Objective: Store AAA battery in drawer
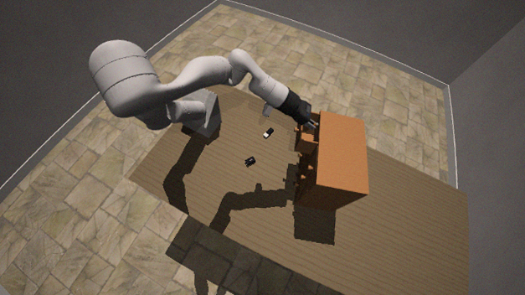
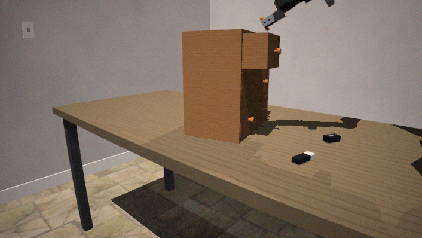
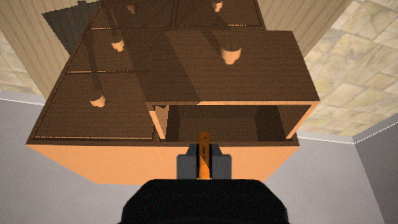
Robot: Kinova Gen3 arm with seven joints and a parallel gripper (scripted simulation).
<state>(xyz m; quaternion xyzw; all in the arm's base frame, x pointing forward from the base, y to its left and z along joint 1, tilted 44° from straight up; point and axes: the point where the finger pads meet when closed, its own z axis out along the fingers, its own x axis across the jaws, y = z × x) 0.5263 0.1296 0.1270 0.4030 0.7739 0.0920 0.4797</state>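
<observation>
The AAA battery lies 1 cm below my hand and 1 cm ahead of it. Round my hand: black-and-white block (34 cm below, 17 cm behind, 11 cm to the left); small dark block (34 cm below, 20 cm behind, 9 cm to the right).
</observation>
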